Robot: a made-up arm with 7 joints. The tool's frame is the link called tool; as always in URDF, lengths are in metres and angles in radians.
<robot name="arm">
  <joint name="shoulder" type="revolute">
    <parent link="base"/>
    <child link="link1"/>
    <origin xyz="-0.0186 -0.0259 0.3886" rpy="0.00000 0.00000 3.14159"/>
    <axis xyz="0 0 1"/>
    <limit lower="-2.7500" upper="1.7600" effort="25" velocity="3"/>
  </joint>
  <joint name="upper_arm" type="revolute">
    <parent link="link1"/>
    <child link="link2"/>
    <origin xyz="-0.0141 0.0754 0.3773" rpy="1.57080 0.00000 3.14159"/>
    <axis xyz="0 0 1"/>
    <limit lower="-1.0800" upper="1.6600" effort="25" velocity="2.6"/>
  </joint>
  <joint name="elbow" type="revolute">
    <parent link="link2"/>
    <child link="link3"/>
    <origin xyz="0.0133 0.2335 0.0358" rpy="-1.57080 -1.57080 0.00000"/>
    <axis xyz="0 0 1"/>
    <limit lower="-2.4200" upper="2.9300" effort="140" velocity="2.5"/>
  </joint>
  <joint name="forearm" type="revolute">
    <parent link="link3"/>
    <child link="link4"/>
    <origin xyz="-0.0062 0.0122 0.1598" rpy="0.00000 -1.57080 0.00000"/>
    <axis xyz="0 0 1"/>
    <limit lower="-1.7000" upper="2.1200" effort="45" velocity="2"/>
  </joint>
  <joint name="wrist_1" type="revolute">
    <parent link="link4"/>
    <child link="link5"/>
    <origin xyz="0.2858 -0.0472 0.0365" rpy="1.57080 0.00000 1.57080"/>
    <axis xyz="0 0 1"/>
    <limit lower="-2.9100" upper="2.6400" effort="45" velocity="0.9"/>
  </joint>
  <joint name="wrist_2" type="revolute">
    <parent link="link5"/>
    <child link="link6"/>
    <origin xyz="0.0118 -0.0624 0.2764" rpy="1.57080 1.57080 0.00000"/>
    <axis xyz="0 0 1"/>
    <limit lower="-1.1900" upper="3.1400" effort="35" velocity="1.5"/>
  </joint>
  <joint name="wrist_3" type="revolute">
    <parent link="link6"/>
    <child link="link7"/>
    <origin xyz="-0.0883 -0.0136 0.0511" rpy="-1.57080 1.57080 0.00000"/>
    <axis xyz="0 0 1"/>
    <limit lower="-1.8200" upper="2.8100" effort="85" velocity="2.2"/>
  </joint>
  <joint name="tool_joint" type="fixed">
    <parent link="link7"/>
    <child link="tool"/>
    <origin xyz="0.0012 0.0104 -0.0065" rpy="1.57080 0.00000 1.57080"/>
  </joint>
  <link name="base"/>
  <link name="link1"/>
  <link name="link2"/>
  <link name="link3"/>
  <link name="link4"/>
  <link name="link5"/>
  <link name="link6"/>
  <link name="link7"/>
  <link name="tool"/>
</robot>
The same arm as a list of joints. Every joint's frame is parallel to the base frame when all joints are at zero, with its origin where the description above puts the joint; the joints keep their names.
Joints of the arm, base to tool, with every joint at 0 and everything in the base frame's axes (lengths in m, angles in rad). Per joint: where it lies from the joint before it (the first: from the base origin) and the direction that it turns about. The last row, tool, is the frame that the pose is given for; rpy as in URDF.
shoulder: axis 0 0 1 offset -0.0186 -0.0259 0.3886
upper_arm: axis 0 -1 0 offset 0.0141 -0.0754 0.3773
elbow: axis 0 0 1 offset 0.0133 -0.0358 0.2335
forearm: axis 0 1 0 offset 0.0122 0.0062 0.1598
wrist_1: axis 0 0 1 offset -0.0472 0.0365 0.2858
wrist_2: axis 0 -1 0 offset 0.0118 -0.0624 0.2764
wrist_3: axis 1 0 0 offset -0.0136 -0.0511 0.0883
tool: offset -0.0065 0.0012 0.0104 rpy -1.5708 -1.5708 0
Joint limits (rad, base to tool): -2.75..1.76 -1.08..1.66 -2.42..2.93 -1.7..2.12 -2.91..2.64 -1.19..3.14 -1.82..2.81

